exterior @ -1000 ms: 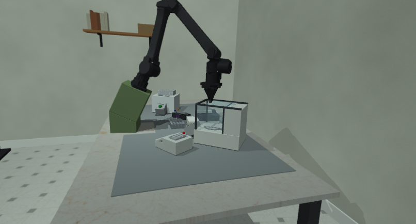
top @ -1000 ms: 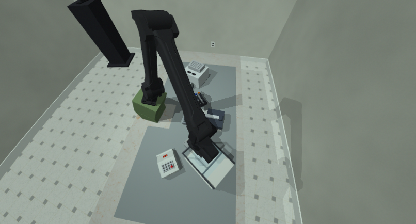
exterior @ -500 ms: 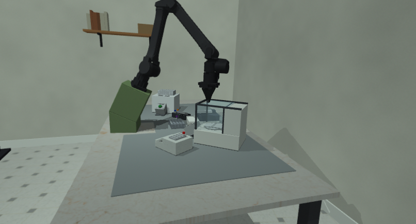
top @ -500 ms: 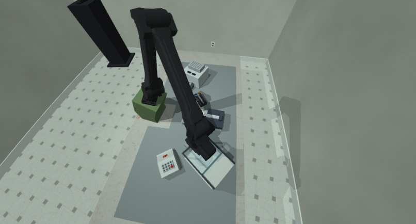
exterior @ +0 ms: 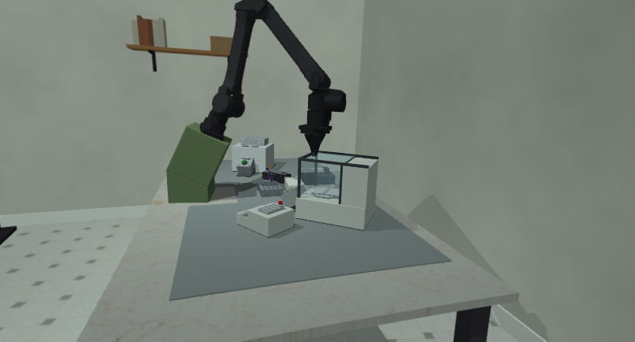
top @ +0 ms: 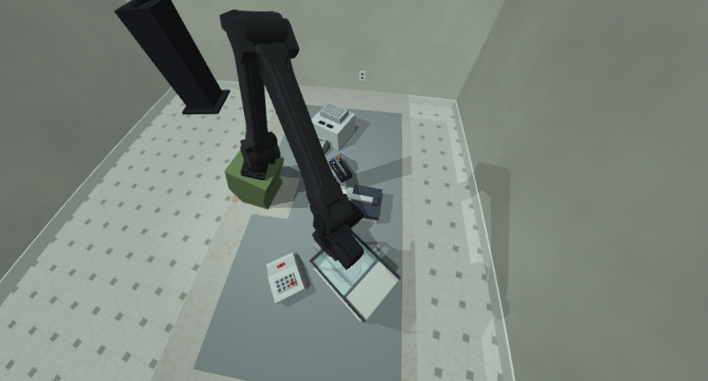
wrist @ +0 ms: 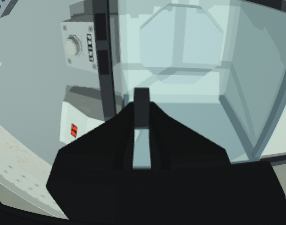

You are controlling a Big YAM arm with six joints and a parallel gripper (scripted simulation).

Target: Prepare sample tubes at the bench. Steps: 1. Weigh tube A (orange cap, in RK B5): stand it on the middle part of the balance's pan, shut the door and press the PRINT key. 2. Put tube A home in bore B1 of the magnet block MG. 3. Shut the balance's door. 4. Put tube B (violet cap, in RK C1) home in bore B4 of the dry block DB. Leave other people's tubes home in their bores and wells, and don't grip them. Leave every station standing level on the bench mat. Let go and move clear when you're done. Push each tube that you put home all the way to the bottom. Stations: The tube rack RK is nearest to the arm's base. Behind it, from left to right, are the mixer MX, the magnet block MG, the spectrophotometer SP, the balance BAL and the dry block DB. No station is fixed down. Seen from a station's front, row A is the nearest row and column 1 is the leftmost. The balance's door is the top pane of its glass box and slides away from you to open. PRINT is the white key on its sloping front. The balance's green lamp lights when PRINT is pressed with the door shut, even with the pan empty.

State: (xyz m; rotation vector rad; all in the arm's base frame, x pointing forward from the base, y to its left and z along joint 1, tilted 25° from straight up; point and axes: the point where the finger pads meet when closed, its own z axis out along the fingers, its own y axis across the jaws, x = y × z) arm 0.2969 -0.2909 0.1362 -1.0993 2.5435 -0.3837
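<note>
My gripper is now 70 mm past the tube B, 320 mm to the right of it and 190 mm above it. The rest, counted from my hand: balance door (20 mm ahead, 20 mm to the right, 10 mm below); red-capped tube (150 mm behind, 90 mm to the right, 160 mm below); balance pan (40 mm ahead, 40 mm to the right, 140 mm below).
</note>
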